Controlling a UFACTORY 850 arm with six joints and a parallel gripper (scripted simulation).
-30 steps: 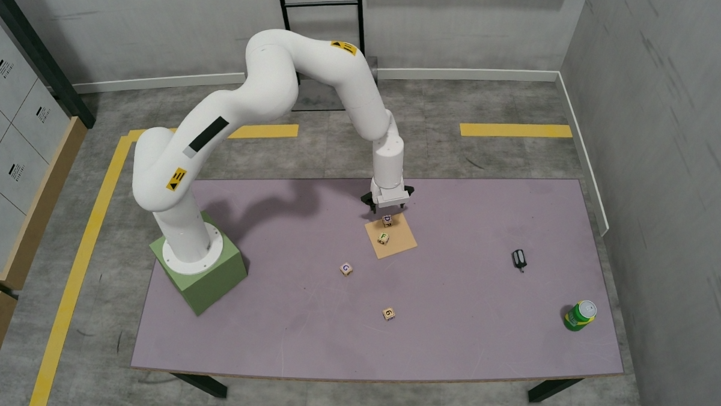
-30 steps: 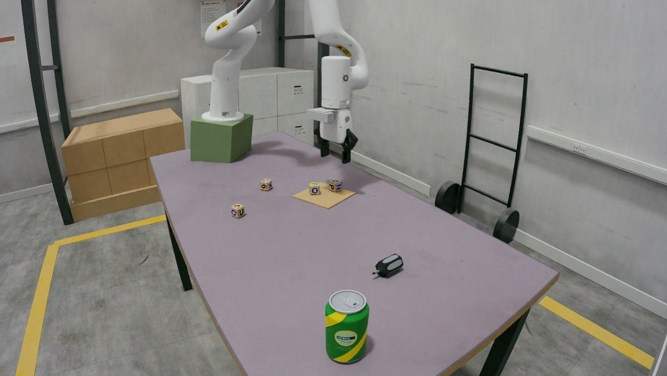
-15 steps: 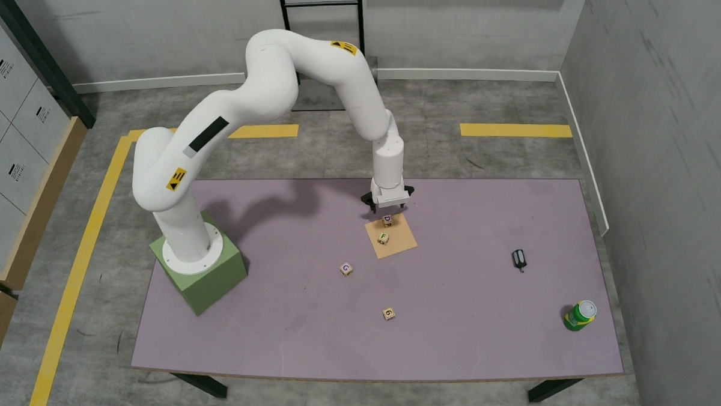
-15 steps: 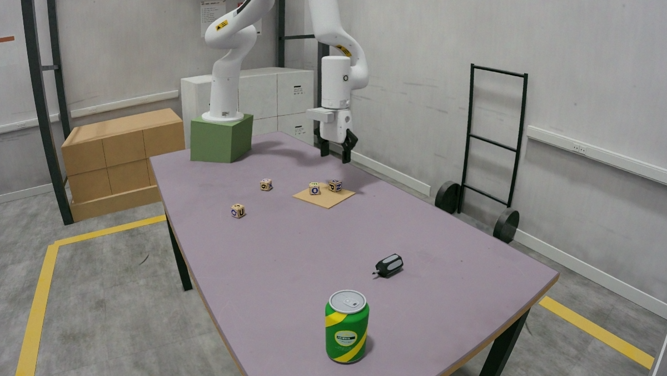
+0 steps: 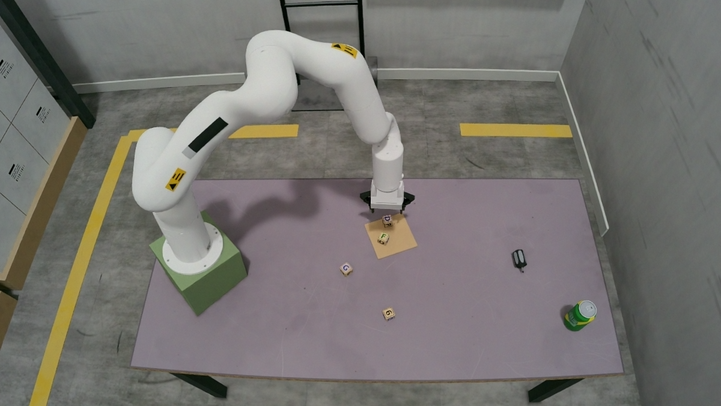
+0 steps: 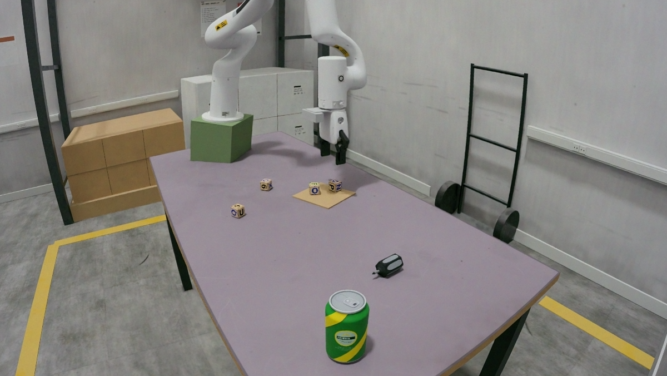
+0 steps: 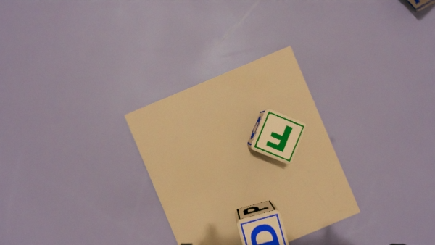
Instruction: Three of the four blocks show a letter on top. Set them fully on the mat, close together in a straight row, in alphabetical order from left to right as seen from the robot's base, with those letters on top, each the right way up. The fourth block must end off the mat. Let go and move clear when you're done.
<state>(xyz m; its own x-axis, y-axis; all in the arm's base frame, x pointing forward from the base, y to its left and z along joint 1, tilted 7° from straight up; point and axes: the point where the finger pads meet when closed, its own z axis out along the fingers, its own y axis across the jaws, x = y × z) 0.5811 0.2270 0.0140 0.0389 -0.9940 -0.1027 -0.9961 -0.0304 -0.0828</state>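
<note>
Right now the tan mat is 110 mm below my hand, 40 mm to the right of it and 20 mm ahead of it. From my hand the other things lie so: small black tool 450 mm ahead, 110 mm to the right, 100 mm below; green can 620 mm ahead, 300 mm to the right, 50 mm below.
</note>
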